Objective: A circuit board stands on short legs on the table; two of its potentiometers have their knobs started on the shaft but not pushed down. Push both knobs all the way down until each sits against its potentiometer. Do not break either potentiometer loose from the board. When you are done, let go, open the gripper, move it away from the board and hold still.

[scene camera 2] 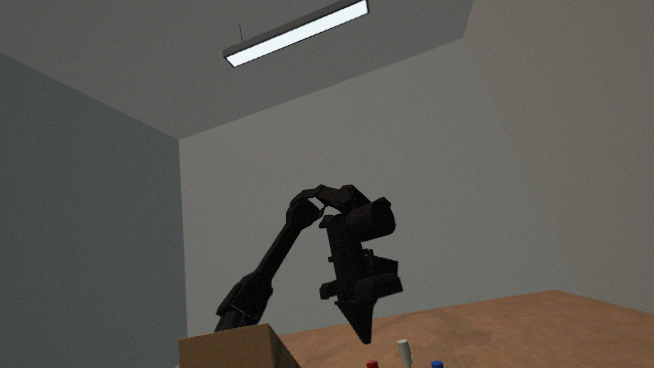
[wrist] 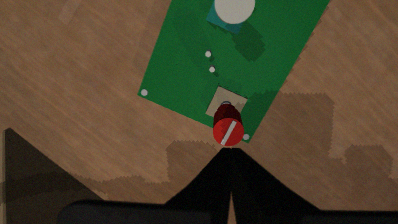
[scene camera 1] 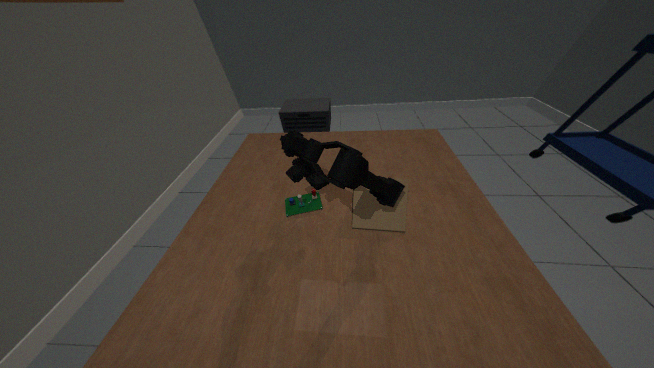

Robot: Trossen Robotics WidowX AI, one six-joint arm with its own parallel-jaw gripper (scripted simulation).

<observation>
My gripper (scene camera 2: 367, 343) is shut, with nothing in its grasp.
My gripper shows as well in the wrist view (wrist: 230, 156).
</observation>
